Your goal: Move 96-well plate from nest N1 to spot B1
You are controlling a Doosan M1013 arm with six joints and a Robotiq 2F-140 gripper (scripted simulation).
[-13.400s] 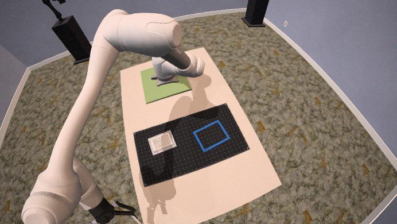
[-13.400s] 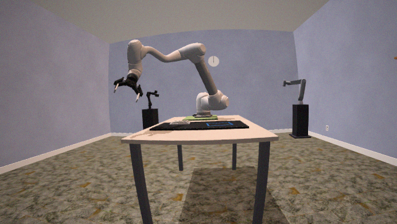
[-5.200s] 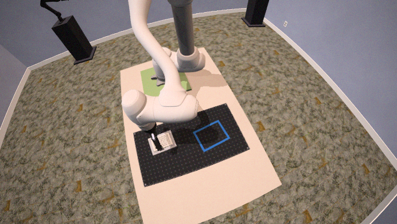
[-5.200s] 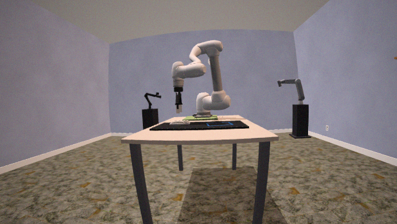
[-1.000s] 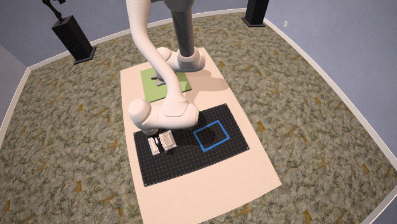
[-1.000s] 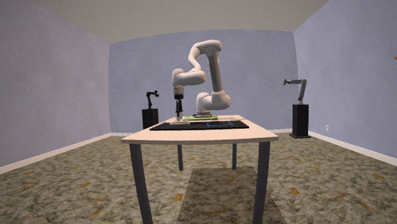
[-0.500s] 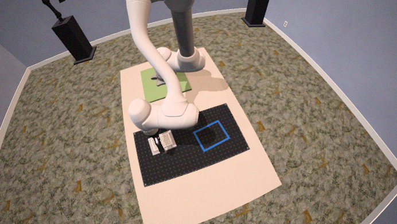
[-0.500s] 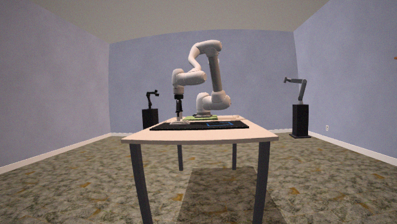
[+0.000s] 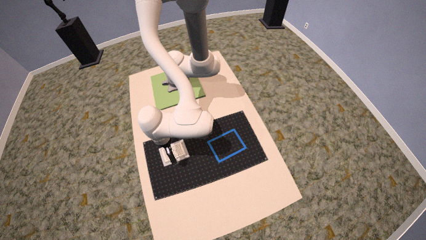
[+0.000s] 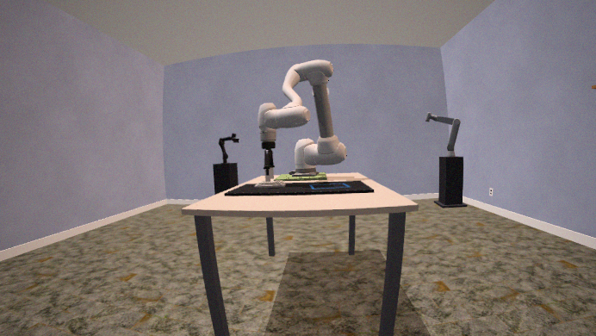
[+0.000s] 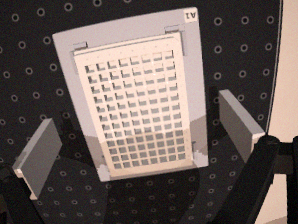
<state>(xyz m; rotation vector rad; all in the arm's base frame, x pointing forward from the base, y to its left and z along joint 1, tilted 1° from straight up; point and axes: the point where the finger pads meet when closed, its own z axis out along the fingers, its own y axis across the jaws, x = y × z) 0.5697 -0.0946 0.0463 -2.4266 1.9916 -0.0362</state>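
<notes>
Now: the white 96-well plate 20 mm below my hand. Also, from my hand: grey plate nest N1 (40 mm below).
</notes>
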